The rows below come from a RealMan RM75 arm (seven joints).
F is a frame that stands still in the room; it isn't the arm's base.
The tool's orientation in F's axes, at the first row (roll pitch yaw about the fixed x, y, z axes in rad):
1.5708 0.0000 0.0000
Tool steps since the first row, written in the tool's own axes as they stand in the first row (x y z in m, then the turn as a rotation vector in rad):
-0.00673 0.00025 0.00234 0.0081 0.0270 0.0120
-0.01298 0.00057 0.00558 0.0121 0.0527 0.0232
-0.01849 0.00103 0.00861 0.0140 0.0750 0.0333
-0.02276 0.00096 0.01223 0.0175 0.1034 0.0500
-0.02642 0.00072 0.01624 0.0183 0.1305 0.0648
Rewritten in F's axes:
-0.00673 -0.00234 0.00025 0.0081 -0.0120 0.0270
-0.01298 -0.00558 0.00057 0.0121 -0.0232 0.0527
-0.01849 -0.00861 0.00103 0.0140 -0.0333 0.0750
-0.02276 -0.01223 0.00096 0.0175 -0.0500 0.1034
-0.02642 -0.01624 0.00072 0.0183 -0.0648 0.1305

